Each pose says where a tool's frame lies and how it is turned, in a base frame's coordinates. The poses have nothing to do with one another.
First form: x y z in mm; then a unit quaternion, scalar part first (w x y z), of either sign.
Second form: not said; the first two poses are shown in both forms.
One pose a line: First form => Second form
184.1 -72.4 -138.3 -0.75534 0.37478 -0.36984 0.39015 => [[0.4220 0.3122 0.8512 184.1], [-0.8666 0.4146 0.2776 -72.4], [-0.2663 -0.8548 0.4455 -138.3], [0 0 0 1]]
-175.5 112.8 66.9 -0.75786 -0.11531 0.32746 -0.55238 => [[0.1753 -0.9128 -0.3689 -175.5], [0.7617 0.3632 -0.5365 112.8], [0.6237 -0.1870 0.7589 66.9], [0 0 0 1]]
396.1 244.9 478.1 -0.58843 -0.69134 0.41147 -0.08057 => [[0.6484 -0.6638 -0.3728 396.1], [-0.4741 0.0311 -0.8799 244.9], [0.5956 0.7473 -0.2945 478.1], [0 0 0 1]]
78.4 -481.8 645.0 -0.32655 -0.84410 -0.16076 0.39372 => [[0.6383 0.5285 -0.5597 78.4], [0.0143 -0.7350 -0.6779 -481.8], [-0.7697 0.4247 -0.4767 645.0], [0 0 0 1]]
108.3 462.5 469.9 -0.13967 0.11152 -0.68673 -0.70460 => [[-0.9361 -0.3500 0.0347 108.3], [0.0437 -0.0178 0.9989 462.5], [-0.3490 0.9366 0.0319 469.9], [0 0 0 1]]
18.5 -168.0 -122.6 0.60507 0.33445 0.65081 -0.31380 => [[-0.0441 0.8151 0.5777 18.5], [0.0556 0.5793 -0.8132 -168.0], [-0.9975 -0.0037 -0.0708 -122.6], [0 0 0 1]]
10.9 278.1 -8.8 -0.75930 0.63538 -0.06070 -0.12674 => [[0.9605 -0.2696 -0.0689 10.9], [0.1153 0.1605 0.9803 278.1], [-0.2532 -0.9495 0.1852 -8.8], [0 0 0 1]]
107.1 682.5 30.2 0.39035 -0.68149 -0.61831 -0.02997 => [[0.2336 0.8661 -0.4419 107.1], [0.8193 0.0694 0.5691 682.5], [0.5236 -0.4950 -0.6935 30.2], [0 0 0 1]]
